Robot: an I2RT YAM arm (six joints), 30 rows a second.
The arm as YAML. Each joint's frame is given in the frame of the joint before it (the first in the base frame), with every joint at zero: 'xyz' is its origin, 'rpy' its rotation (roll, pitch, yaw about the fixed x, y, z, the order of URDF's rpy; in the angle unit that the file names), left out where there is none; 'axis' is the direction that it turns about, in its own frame. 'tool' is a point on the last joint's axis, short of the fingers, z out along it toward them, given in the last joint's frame.
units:
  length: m
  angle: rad
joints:
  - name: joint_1
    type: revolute
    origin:
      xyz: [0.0, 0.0, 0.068]
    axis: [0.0, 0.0, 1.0]
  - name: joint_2
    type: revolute
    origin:
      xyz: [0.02, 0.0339, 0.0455]
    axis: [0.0, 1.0, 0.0]
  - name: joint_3
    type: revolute
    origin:
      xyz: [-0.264, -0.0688, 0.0]
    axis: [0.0, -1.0, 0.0]
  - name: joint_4
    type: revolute
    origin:
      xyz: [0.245, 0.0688, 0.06]
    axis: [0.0, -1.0, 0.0]
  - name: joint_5
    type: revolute
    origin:
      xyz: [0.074, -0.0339, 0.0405]
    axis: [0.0, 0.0, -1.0]
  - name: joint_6
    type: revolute
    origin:
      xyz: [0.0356, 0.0, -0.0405]
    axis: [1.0, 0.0, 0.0]
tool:
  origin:
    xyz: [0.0, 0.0, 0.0]
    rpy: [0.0, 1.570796, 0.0]
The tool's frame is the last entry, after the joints.
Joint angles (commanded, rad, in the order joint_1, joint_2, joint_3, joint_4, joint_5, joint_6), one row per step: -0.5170, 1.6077, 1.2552, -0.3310, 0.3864, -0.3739; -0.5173, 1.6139, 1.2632, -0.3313, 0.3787, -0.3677; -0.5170, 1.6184, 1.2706, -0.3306, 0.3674, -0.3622; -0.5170, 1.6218, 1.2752, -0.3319, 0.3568, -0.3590; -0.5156, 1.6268, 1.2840, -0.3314, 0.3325, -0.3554; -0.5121, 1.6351, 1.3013, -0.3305, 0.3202, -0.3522; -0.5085, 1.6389, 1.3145, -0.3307, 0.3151, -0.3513; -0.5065, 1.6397, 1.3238, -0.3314, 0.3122, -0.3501; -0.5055, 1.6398, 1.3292, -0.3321, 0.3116, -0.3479; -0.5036, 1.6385, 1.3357, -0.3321, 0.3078, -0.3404; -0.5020, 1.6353, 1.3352, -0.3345, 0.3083, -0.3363; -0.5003, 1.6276, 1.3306, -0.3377, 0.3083, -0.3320; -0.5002, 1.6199, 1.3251, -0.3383, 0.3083, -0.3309; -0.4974, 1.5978, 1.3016, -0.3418, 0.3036, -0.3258; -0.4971, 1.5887, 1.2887, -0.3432, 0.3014, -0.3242; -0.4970, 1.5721, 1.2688, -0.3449, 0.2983, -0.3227; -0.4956, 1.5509, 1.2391, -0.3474, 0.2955, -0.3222; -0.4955, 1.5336, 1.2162, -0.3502, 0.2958, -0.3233; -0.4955, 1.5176, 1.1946, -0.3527, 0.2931, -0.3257
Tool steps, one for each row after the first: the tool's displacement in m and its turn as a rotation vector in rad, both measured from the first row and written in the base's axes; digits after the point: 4 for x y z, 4 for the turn. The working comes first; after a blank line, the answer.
Tool pose at each row, in the base's axes (x y z in m, rotation vector in rad; the steps are taken from these numbers as rounded here): 0.3092, -0.1913, 0.2815, 0.3854, 2.3250, -0.8948; 0.3109, -0.1920, 0.2819, 0.3884, 2.3210, -0.8837; 0.3126, -0.1924, 0.2828, 0.3880, 2.3152, -0.8692; 0.3136, -0.1926, 0.2830, 0.3854, 2.3141, -0.8558; 0.3160, -0.1924, 0.2840, 0.3740, 2.3081, -0.8275; 0.3196, -0.1925, 0.2869, 0.3669, 2.2965, -0.8129; 0.3220, -0.1921, 0.2900, 0.3613, 2.2866, -0.8073; 0.3233, -0.1918, 0.2927, 0.3591, 2.2780, -0.8043; 0.3238, -0.1917, 0.2945, 0.3603, 2.2724, -0.8031; 0.3246, -0.1911, 0.2971, 0.3646, 2.2617, -0.7960; 0.3242, -0.1903, 0.2979, 0.3676, 2.2599, -0.7936; 0.3227, -0.1887, 0.2988, 0.3704, 2.2586, -0.7905; 0.3211, -0.1878, 0.2996, 0.3715, 2.2565, -0.7903; 0.3163, -0.1838, 0.2990, 0.3709, 2.2599, -0.7800; 0.3140, -0.1824, 0.2976, 0.3707, 2.2647, -0.7755; 0.3099, -0.1800, 0.2964, 0.3702, 2.2694, -0.7702; 0.3045, -0.1764, 0.2932, 0.3670, 2.2807, -0.7637; 0.2999, -0.1739, 0.2910, 0.3654, 2.2898, -0.7626; 0.2957, -0.1715, 0.2887, 0.3607, 2.2990, -0.7590

0.0017, -0.0007, 0.0004, 0.0062, -0.0080, 0.0021; 0.0034, -0.0011, 0.0013, 0.0131, -0.0183, 0.0079; 0.0044, -0.0013, 0.0015, 0.0204, -0.0236, 0.0143; 0.0068, -0.0011, 0.0025, 0.0333, -0.0372, 0.0325; 0.0104, -0.0012, 0.0054, 0.0367, -0.0515, 0.0440; 0.0128, -0.0008, 0.0085, 0.0353, -0.0614, 0.0513; 0.0141, -0.0005, 0.0112, 0.0336, -0.0697, 0.0551; 0.0146, -0.0004, 0.0130, 0.0326, -0.0753, 0.0555; 0.0154, 0.0002, 0.0156, 0.0344, -0.0880, 0.0562; 0.0150, 0.0010, 0.0164, 0.0361, -0.0909, 0.0551; 0.0135, 0.0026, 0.0173, 0.0383, -0.0936, 0.0543; 0.0119, 0.0035, 0.0181, 0.0380, -0.0957, 0.0539; 0.0071, 0.0075, 0.0175, 0.0457, -0.0961, 0.0572; 0.0048, 0.0089, 0.0161, 0.0503, -0.0933, 0.0581; 0.0007, 0.0113, 0.0149, 0.0553, -0.0908, 0.0595; -0.0047, 0.0149, 0.0117, 0.0627, -0.0823, 0.0622; -0.0093, 0.0174, 0.0095, 0.0662, -0.0743, 0.0624; -0.0135, 0.0198, 0.0072, 0.0706, -0.0665, 0.0655
